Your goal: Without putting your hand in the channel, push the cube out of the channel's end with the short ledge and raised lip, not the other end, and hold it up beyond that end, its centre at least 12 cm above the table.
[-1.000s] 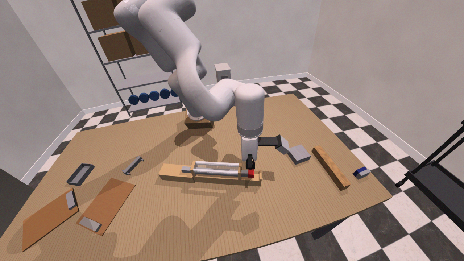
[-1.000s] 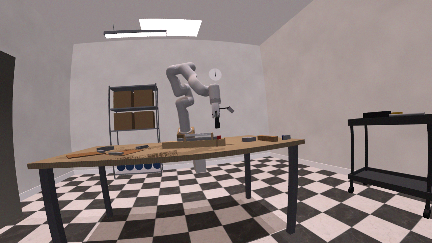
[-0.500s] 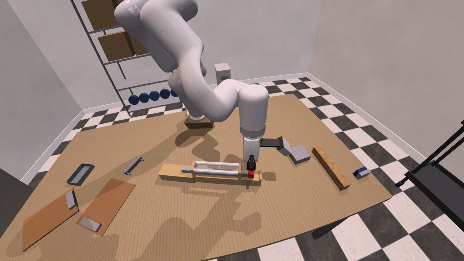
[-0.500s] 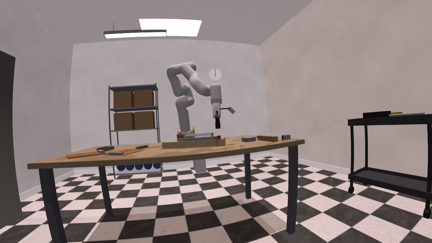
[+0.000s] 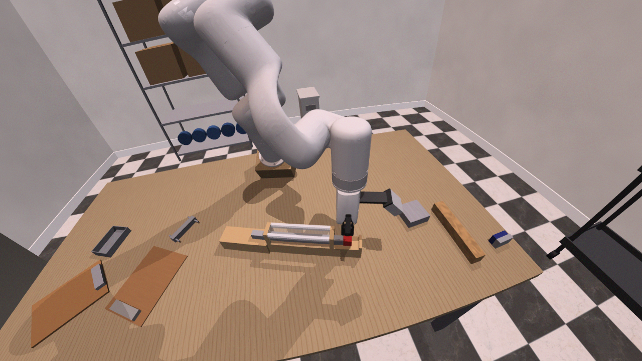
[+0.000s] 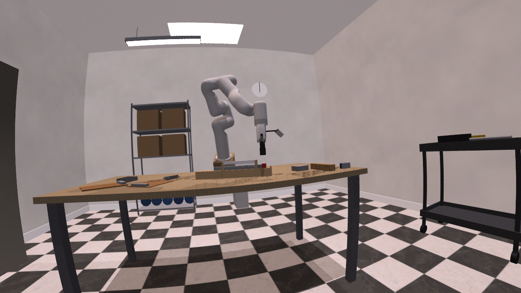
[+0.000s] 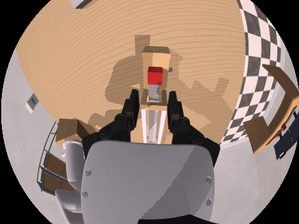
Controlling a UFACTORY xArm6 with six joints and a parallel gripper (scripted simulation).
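The red cube is 80 mm below my hand. Also, from my hand: grey block 80 mm behind, 260 mm to the left, 120 mm below; then channel 40 mm behind, 130 mm to the right, 80 mm below; then wooden beam 30 mm ahead, 360 mm to the left, 120 mm below.
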